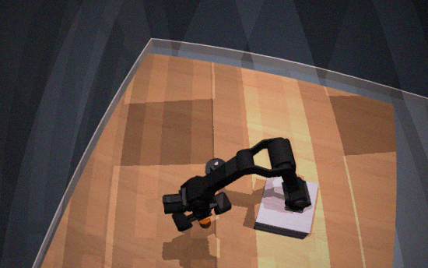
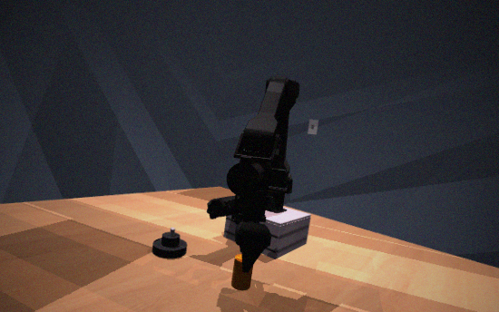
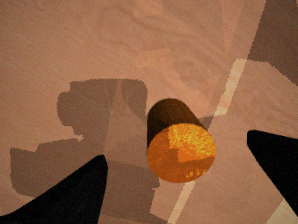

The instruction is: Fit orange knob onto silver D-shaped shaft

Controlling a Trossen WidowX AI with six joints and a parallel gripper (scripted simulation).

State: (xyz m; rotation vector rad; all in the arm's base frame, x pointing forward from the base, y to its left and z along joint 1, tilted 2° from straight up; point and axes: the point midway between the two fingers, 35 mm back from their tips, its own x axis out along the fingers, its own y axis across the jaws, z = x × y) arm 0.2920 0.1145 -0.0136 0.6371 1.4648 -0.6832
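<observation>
My gripper tip is now 1 cm above the orange knob. The rest, counted from my gripper tip: round pedestal: 22 cm to the right, 2 cm below, 2 cm ahead.
</observation>
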